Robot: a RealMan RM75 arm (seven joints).
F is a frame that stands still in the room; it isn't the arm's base.
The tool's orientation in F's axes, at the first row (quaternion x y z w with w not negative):
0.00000, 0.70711, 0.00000, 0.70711
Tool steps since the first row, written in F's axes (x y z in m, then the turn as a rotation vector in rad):
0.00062, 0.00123, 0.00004, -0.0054, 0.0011, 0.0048
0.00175, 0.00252, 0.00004, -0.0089, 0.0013, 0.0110
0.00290, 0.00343, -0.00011, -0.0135, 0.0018, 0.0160
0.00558, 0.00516, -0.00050, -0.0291, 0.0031, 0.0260
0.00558, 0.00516, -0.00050, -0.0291, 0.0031, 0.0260
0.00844, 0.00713, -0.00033, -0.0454, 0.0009, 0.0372
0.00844, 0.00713, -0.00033, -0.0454, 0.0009, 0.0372
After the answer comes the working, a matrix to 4 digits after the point.
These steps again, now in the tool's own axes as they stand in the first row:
-0.00004, 0.00123, 0.00062, -0.0048, 0.0011, -0.0054
-0.00004, 0.00252, 0.00175, -0.0110, 0.0013, -0.0089
0.00011, 0.00343, 0.00290, -0.0160, 0.0018, -0.0135
0.00050, 0.00516, 0.00558, -0.0260, 0.0031, -0.0291
0.00050, 0.00516, 0.00558, -0.0260, 0.0031, -0.0291
0.00033, 0.00713, 0.00844, -0.0372, 0.0009, -0.0454
0.00033, 0.00713, 0.00844, -0.0372, 0.0009, -0.0454

The tool's axes in the first row as the columns of a matrix, in F's axes (rounded; the answer above uses it unrounded):
0.0000, 0.0000, 1.0000
0.0000, 1.0000, 0.0000
-1.0000, 0.0000, 0.0000

